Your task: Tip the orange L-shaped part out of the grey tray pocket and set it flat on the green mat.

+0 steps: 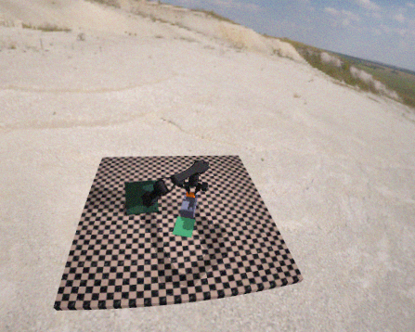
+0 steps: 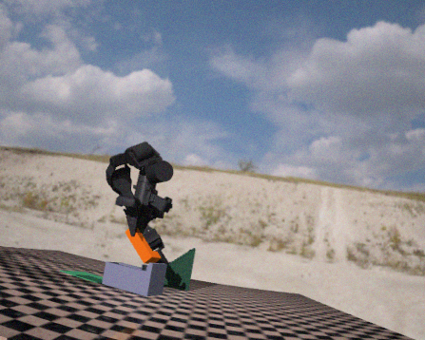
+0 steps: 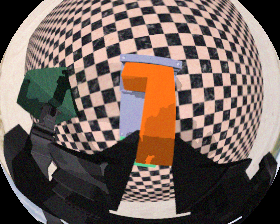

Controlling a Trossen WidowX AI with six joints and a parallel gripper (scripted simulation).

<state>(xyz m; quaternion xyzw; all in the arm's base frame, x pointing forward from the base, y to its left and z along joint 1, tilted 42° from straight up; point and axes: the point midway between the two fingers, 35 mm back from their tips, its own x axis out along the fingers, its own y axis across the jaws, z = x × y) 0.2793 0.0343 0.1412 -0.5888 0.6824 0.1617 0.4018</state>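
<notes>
The green mat lies 70 mm behind my gripper tip, 130 mm to the right of it and 160 mm below it. Round my gripper tip: orange L-shaped part (40 mm to the left, 30 mm below).
</notes>
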